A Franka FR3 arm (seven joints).
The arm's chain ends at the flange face. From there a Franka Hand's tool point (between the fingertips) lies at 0.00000 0.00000 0.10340 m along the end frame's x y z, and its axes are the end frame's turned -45 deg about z.
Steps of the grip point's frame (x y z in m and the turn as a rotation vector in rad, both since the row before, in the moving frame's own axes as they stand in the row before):
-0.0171, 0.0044, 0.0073, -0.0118, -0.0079, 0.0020
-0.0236, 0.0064, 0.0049, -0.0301, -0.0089, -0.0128
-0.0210, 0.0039, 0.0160, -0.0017, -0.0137, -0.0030
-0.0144, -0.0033, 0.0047, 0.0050, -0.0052, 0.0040
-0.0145, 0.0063, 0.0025, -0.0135, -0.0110, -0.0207
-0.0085, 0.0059, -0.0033, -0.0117, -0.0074, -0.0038
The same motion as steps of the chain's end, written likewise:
-0.0093, 0.0138, 0.0073, -0.0139, 0.0028, 0.0020
-0.0137, 0.0184, 0.0050, -0.0276, 0.0150, -0.0128
-0.0112, 0.0165, 0.0160, -0.0109, -0.0085, -0.0030
-0.0118, 0.0078, 0.0047, -0.0001, -0.0072, 0.0040
-0.0060, 0.0129, 0.0025, -0.0173, 0.0018, -0.0207
-0.0022, 0.0088, -0.0033, -0.0135, 0.0030, -0.0038

